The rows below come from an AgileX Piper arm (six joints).
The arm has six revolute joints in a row. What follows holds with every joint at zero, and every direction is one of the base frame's.
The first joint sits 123 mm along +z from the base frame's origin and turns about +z.
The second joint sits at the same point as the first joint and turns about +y.
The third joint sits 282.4 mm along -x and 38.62 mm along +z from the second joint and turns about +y.
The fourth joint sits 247.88 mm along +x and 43.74 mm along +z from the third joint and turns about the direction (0.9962, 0, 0.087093).
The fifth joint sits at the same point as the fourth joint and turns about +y.
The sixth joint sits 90.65 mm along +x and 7.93 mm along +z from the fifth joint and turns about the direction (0.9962, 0, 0.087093).
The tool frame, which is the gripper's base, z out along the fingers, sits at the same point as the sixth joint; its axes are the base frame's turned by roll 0, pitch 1.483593 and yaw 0 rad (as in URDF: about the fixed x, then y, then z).
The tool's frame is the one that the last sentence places.
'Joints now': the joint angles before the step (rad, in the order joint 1, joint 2, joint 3, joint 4, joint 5, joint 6). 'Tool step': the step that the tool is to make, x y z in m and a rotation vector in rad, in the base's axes. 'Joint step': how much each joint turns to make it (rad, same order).
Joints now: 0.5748, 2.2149, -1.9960, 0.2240, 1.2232, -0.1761
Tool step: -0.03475, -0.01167, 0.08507, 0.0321, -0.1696, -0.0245
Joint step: 0.0381, -0.2129, 0.0375, -0.0896, 0.0048, 0.0715
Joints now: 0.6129, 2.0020, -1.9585, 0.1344, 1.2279, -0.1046
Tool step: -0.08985, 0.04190, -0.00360, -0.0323, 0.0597, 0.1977
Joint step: 0.2158, -0.1359, 0.2166, 0.0092, -0.0170, 0.0169
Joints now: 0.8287, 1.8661, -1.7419, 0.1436, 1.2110, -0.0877
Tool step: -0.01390, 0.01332, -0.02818, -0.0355, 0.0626, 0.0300
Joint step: 0.0439, 0.0272, 0.0657, 0.0216, -0.0265, 0.0084
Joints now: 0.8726, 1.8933, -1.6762, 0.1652, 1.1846, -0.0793
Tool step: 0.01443, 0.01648, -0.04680, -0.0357, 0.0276, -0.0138
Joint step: 0.0000, 0.1157, 0.0024, 0.0001, -0.0743, 0.0019
